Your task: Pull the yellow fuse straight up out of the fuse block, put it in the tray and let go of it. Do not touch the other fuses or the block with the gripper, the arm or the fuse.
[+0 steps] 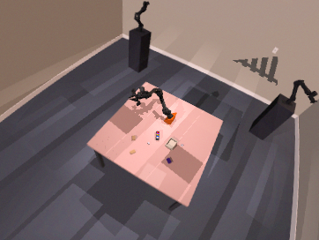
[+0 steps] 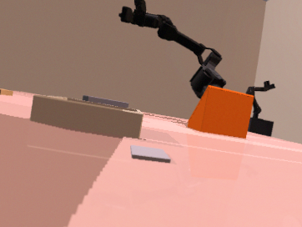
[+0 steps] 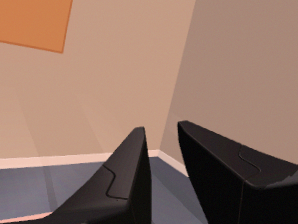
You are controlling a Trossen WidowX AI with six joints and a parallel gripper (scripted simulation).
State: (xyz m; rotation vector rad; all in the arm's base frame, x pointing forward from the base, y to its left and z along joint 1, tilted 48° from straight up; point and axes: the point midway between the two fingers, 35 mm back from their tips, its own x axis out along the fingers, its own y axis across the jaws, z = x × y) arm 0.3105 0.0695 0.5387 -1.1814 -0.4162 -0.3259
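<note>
Now: the yellow fuse 430 mm below my gripper tip, 390 mm to the left of it and 90 mm behind it. Also, from my gripper tip: purple fuse (430 mm below, 380 mm to the left, 100 mm behind); beige tray (580 mm to the left, 450 mm below, 120 mm behind); red fuse (430 mm below, 370 mm to the left, 120 mm behind).
</note>
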